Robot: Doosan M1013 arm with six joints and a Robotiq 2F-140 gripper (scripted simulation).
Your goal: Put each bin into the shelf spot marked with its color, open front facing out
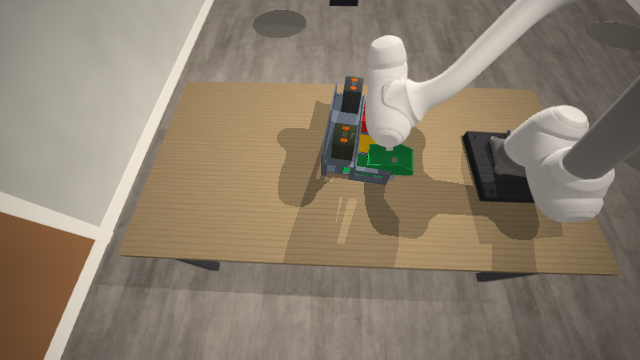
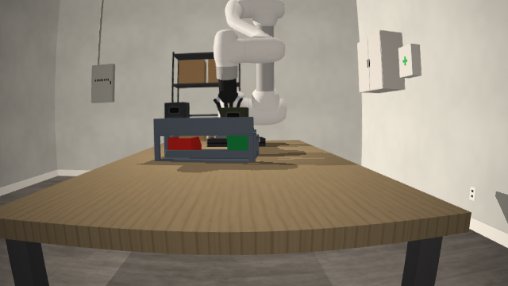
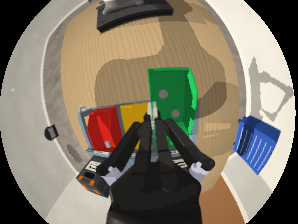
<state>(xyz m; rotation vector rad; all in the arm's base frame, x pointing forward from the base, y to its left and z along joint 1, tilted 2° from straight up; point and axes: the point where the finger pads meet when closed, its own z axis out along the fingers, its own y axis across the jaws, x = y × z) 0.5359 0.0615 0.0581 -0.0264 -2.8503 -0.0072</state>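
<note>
The green bin is 50 mm to the left of my hand, 40 mm below it and 10 mm behind it. Also, from my hand: red bin 180 mm to the right, 80 mm ahead, 70 mm below.
</note>
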